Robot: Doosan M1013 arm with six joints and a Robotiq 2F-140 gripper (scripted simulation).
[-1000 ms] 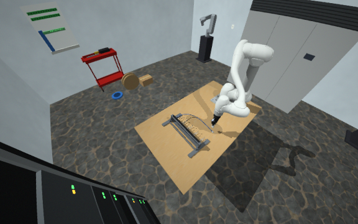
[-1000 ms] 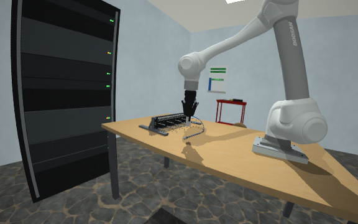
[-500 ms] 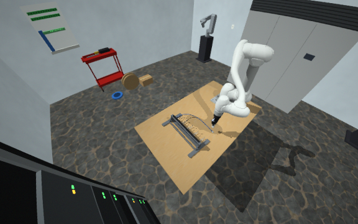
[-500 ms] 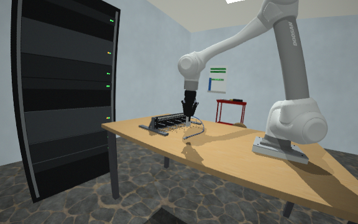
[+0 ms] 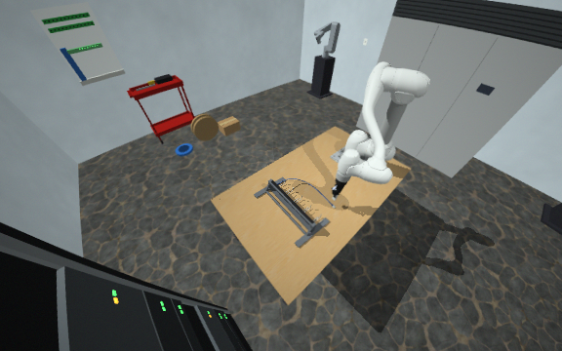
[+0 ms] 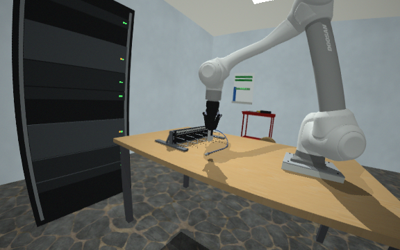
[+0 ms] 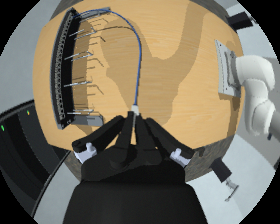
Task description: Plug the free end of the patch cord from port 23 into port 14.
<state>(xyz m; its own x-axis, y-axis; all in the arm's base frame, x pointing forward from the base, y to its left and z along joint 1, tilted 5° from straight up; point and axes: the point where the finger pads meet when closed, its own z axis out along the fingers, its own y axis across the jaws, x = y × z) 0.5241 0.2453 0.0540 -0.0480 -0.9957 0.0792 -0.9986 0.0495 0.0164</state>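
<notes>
My hand is 20 mm to the right of the free end of patch cord and 110 mm above it.
</notes>
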